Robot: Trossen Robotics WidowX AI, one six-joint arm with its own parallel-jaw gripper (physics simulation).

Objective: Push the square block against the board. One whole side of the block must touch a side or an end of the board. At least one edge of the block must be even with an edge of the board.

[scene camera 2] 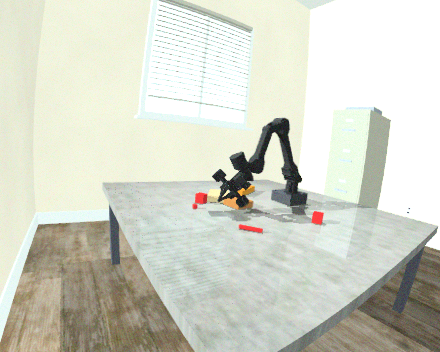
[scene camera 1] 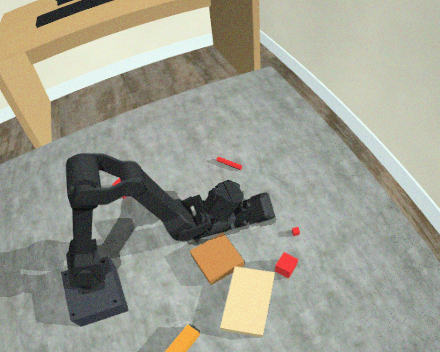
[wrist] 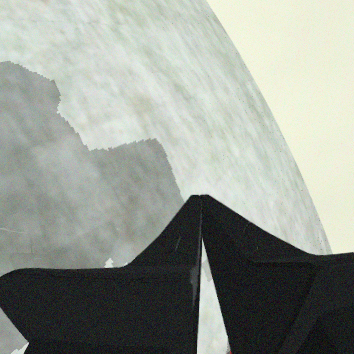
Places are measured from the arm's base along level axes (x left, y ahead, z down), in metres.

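Pixels of known places: gripper, between the fingertips: (scene camera 2: 218, 201) (wrist: 198, 202); arm's base, origin of its link: (scene camera 2: 291, 192) (scene camera 1: 91, 279).
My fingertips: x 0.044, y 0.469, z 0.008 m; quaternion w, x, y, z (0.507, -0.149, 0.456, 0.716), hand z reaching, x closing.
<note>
For each thing: its top centre in the pictures, then the offset to it from my fingertips. "spot": a spot on its surface instead.
- square block, centre of its top: (scene camera 1: 216, 256) (scene camera 2: 238, 199) dx -0.073, dy -0.151, dz +0.018 m
- cream rectangular board, centre of its top: (scene camera 1: 248, 299) (scene camera 2: 218, 192) dx -0.209, dy -0.122, dz +0.018 m
- small red cube, centre of its top: (scene camera 1: 296, 230) (scene camera 2: 195, 204) dx -0.078, dy +0.065, dz +0.032 m
- red stick, centre of its top: (scene camera 1: 229, 161) (scene camera 2: 250, 226) dx +0.212, dy -0.012, dz +0.034 m
- narrow orange block, a spot on its surface: (scene camera 1: 182, 340) spot: dx -0.250, dy -0.296, dz +0.017 m
The square block (scene camera 1: 217, 257) (scene camera 2: 231, 203) is orange-brown and lies flat. The cream rectangular board (scene camera 1: 248, 300) (scene camera 2: 213, 195) lies beside it. In scene camera 1, the block is turned at an angle to the board, with its lower right side close to the board's upper left corner; whether they touch there is unclear. My gripper (scene camera 2: 220, 200) (wrist: 198, 202) is shut and empty. In scene camera 1 it is low over the table on the block's side away from the board, its fingertips hidden by its own body. The block and board do not show in the wrist view.
A red cube (scene camera 1: 286, 264) (scene camera 2: 201, 198) stands by the board's upper right corner, with a small red cube (scene camera 1: 295, 231) (scene camera 2: 195, 206) farther up. A red stick (scene camera 1: 229, 163) (scene camera 2: 250, 228), another red cube (scene camera 1: 117, 182) (scene camera 2: 317, 217) and a narrow orange block (scene camera 1: 182, 340) also lie on the table.
</note>
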